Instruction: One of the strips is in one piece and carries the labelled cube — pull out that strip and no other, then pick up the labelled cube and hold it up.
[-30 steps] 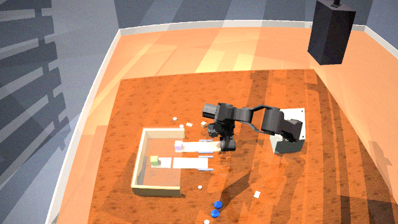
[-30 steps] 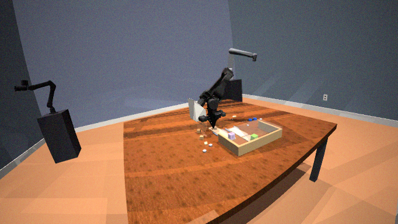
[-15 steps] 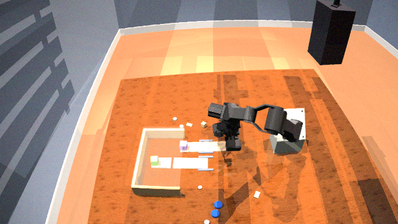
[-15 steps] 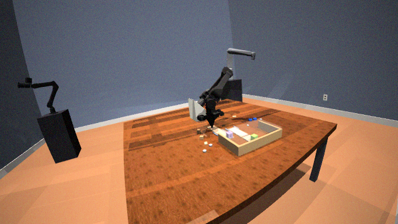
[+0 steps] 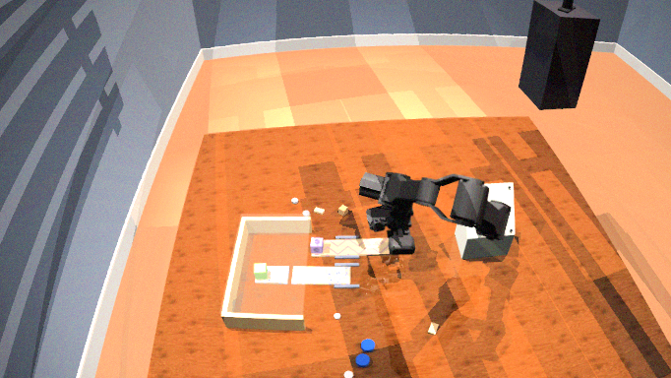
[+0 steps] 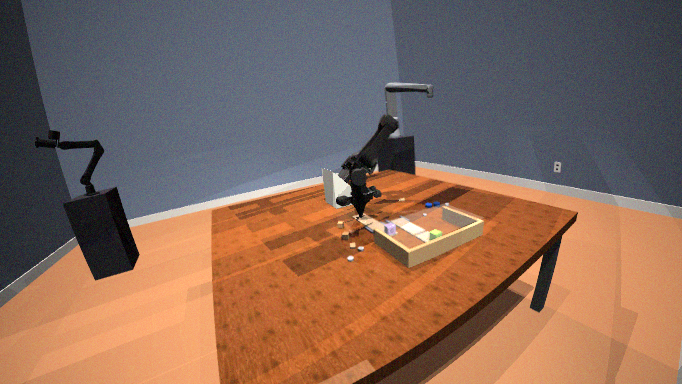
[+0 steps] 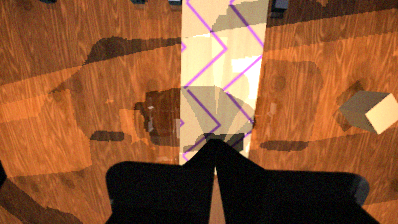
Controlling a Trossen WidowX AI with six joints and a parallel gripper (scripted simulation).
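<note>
Right now my gripper tip is 100 mm short of the zigzag strip and 10 mm to the left of it. From my gripper tip the other things lie so: grey peg 180 mm ahead, 190 mm to the left.
</note>
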